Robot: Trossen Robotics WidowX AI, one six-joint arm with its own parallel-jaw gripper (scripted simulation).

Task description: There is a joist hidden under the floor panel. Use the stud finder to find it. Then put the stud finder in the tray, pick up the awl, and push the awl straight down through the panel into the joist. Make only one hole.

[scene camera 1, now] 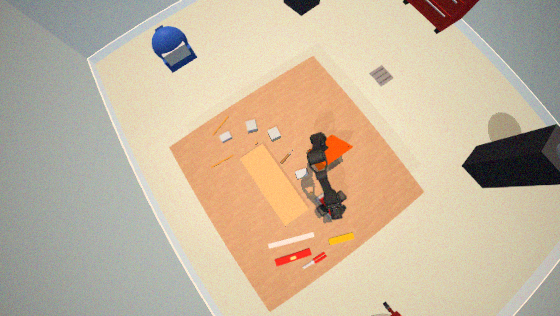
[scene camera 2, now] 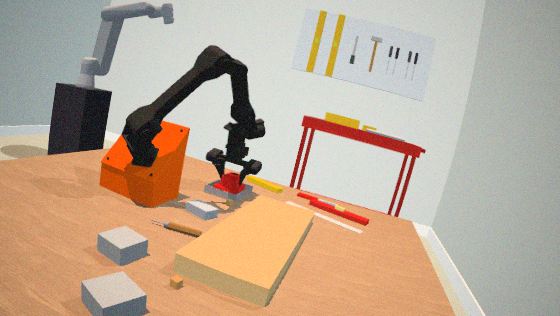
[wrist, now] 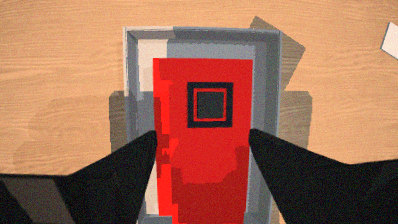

Labels:
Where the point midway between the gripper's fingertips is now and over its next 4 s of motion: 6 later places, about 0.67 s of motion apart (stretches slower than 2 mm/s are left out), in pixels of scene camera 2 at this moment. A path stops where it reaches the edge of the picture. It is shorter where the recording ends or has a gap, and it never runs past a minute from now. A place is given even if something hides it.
The gripper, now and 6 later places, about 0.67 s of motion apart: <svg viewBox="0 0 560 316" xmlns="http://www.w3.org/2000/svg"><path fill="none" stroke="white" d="M231 182L244 166L209 212L197 215L195 225L193 233L199 216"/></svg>

